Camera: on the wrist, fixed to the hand. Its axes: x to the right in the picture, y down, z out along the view.
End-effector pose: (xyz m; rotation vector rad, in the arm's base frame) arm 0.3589 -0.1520 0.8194 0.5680 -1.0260 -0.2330
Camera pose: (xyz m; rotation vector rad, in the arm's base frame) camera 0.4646 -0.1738 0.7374 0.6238 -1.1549 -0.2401
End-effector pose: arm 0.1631 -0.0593 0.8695 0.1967 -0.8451 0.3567
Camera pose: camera 0.2721 -0.0887 0.7946 0.2861 -0.9539 0.3720
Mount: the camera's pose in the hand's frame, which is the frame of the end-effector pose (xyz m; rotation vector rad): 0.0028 -0.0712 -0.1153 0.0681 -0.1227 -0.0048
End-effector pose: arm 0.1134 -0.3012 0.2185 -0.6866 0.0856 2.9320
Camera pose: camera 0.1713 -0.2401 0.1122 -0.4953 0.1704 2.9429
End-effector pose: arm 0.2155 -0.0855 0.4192 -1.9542 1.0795 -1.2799
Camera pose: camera 0.1326 -0.0538 0.5216 -1.9580 0.9596 -1.1675
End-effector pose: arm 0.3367 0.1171 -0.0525 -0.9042 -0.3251 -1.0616
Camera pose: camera 0.2564 0.0135 -0.0871 -0.9096 -0.4631 -0.9957
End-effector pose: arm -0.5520 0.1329 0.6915 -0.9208 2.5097 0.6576
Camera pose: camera -0.5278 0.0205 0.7633 -0.8362 2.4053 0.6043
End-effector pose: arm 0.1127 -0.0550 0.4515 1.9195 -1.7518 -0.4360
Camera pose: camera 0.2352 -0.0375 0.5068 1.9819 -1.8620 -0.5118
